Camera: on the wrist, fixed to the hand. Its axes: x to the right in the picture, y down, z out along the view.
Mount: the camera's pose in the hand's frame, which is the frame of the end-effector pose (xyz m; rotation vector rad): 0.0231 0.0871 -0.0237 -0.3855 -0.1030 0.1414
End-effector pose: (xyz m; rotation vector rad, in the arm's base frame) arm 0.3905 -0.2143 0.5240 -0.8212 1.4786 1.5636
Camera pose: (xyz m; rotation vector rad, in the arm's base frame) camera 0.3010 -0.2333 0.5415 -0.8492 1.1992 2.0051
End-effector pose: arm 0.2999 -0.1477 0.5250 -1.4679 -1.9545 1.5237
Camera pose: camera 0.3534 -0.1205 0.4537 1.6520 2.2339 -1.2835
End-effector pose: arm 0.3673 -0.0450 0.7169 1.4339 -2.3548 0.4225
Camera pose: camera 0.2829 -0.0145 0.7422 1.1385 -2.4556 -0.0743
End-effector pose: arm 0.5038 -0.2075 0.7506 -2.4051 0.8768 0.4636
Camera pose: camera 0.4654 -0.2890 0.7268 -2.6404 0.9891 0.8726
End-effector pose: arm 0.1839 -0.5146 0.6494 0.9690 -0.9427 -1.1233
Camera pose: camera 0.2345 -0.5205 0.7274 0.5282 -0.8228 -1.1878
